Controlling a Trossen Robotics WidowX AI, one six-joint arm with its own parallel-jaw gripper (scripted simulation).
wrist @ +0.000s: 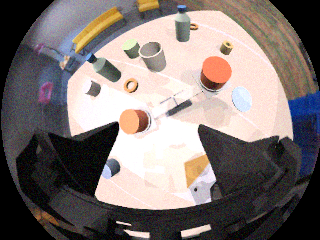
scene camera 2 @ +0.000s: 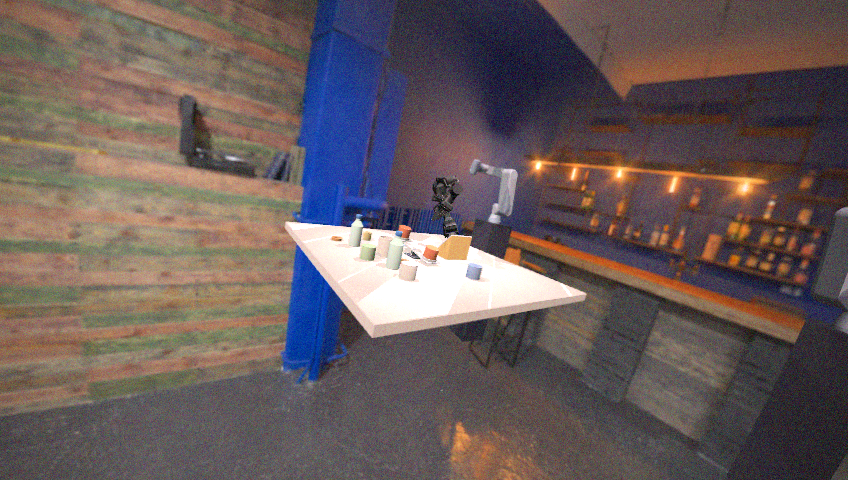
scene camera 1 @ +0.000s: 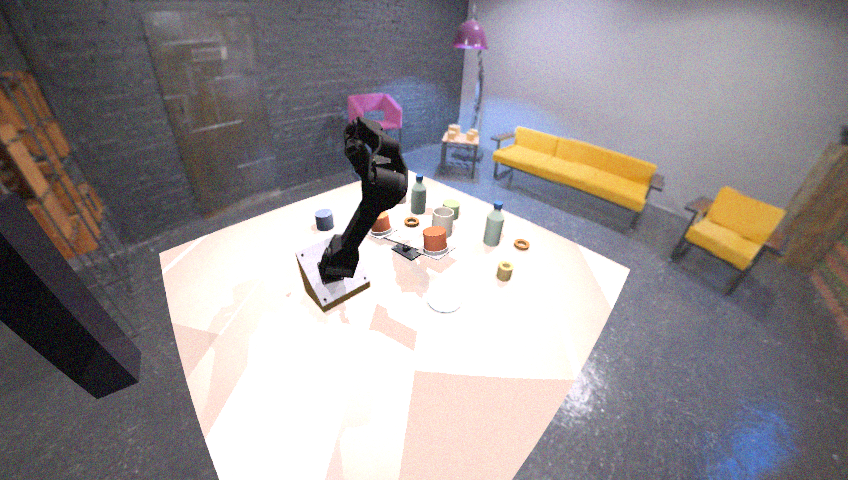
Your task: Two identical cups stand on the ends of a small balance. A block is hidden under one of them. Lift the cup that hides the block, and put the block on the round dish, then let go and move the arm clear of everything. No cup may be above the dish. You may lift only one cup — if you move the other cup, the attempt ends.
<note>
The gripper (wrist: 159, 126) is open and holds nothing. Also in view: an orange cup (wrist: 216, 72) and a balance beam (wrist: 180, 98).
</note>
